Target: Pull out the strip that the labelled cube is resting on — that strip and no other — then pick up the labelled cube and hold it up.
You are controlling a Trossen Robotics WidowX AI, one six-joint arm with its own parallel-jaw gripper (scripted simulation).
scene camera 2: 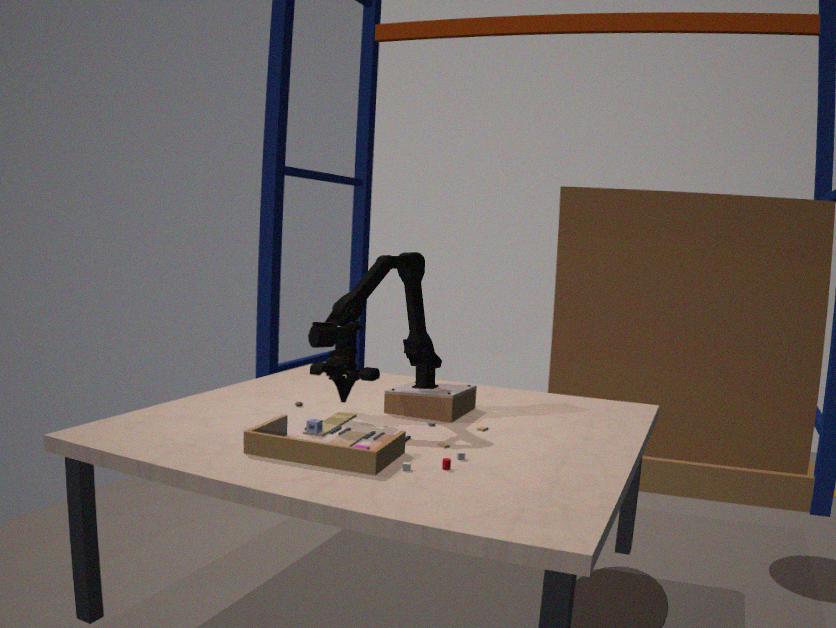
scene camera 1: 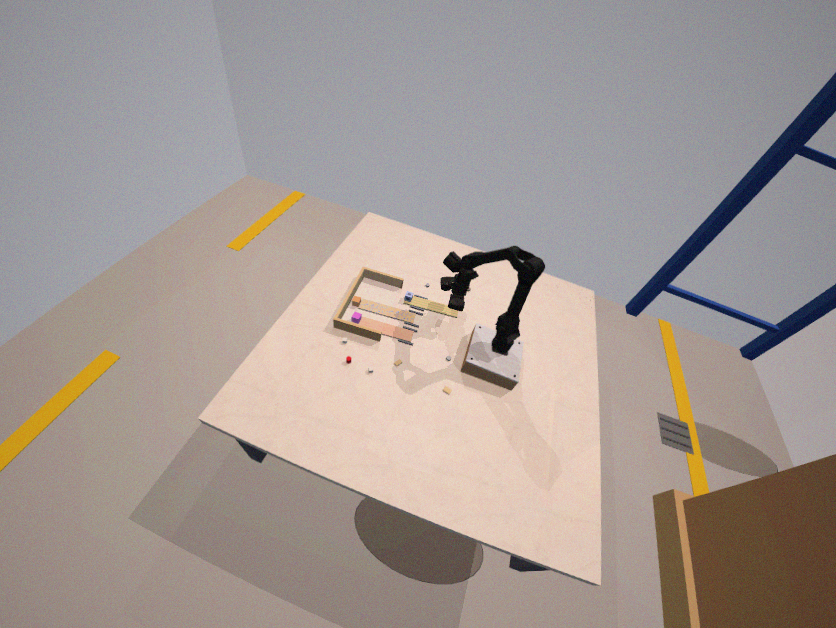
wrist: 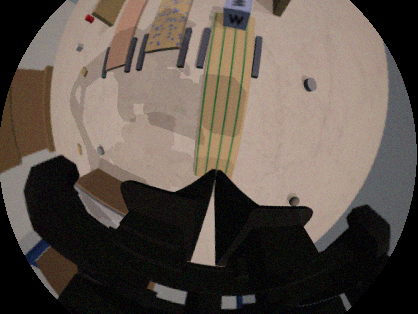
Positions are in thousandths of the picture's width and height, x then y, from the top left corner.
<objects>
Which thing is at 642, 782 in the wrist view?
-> The gripper.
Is the gripper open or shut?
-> Shut.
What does the gripper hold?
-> Nothing.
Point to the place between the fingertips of the gripper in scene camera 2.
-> At 411, 641
</objects>
